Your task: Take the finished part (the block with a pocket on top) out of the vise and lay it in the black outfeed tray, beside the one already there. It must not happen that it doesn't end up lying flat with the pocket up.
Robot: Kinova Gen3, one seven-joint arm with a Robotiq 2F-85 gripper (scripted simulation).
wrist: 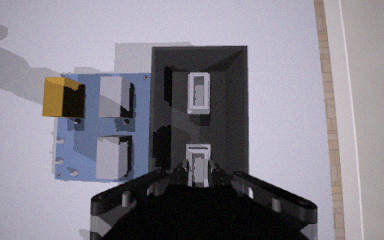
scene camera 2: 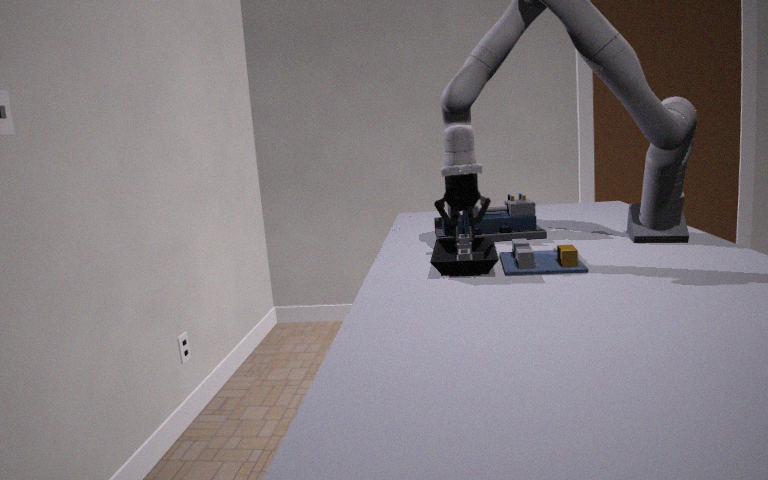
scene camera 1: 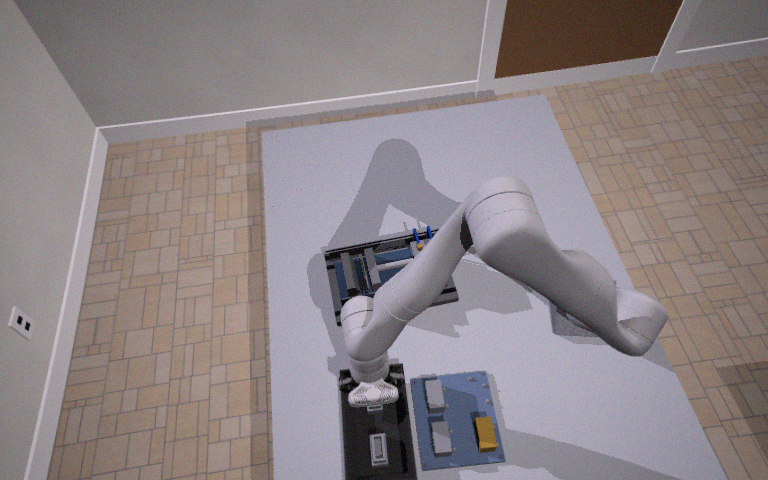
Labels:
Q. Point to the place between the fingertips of my gripper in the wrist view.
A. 198, 166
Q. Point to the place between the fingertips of my gripper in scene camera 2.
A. At 464, 241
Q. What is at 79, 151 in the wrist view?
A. A blue plate.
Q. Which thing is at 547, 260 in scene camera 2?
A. A blue plate.

